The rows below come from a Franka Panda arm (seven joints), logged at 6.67 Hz.
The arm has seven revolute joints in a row. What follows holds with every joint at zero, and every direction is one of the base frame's. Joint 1 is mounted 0.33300 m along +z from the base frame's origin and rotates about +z. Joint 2 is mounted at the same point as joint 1 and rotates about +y. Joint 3 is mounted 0.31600 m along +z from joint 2 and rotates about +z. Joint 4 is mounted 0.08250 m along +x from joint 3 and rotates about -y. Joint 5 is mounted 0.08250 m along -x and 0.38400 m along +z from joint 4 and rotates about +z. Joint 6 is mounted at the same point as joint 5 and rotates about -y. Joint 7 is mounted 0.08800 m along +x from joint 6 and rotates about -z. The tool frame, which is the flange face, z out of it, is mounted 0.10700 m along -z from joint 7; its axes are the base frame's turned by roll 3.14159, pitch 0.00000 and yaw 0.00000 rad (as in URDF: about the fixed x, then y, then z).
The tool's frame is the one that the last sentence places.
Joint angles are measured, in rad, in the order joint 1, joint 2, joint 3, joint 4, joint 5, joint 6, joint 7. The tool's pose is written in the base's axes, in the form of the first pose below.
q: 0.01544, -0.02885, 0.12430, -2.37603, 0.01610, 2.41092, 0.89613
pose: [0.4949 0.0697 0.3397 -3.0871 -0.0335 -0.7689]
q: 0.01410, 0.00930, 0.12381, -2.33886, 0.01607, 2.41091, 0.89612
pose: [0.5067 0.0704 0.3364 -3.0847 -0.0293 -0.7707]
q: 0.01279, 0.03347, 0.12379, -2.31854, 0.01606, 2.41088, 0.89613
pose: [0.5131 0.0706 0.3327 -3.0858 -0.0247 -0.7721]
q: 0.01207, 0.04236, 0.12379, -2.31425, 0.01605, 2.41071, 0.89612
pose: [0.5145 0.0704 0.3300 -3.0888 -0.0210 -0.7727]
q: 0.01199, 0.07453, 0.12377, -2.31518, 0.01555, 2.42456, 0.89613
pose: [0.5152 0.0704 0.3143 -3.1017 -0.0065 -0.7725]
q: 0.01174, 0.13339, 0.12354, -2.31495, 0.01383, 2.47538, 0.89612
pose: [0.5187 0.0707 0.2885 -3.1041 0.0023 -0.7729]
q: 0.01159, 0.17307, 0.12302, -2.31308, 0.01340, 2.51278, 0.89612
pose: [0.5212 0.0708 0.2720 -3.1017 0.0056 -0.7742]
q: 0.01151, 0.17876, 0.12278, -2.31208, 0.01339, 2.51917, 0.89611
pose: [0.5219 0.0707 0.2700 -3.1000 0.0050 -0.7747]
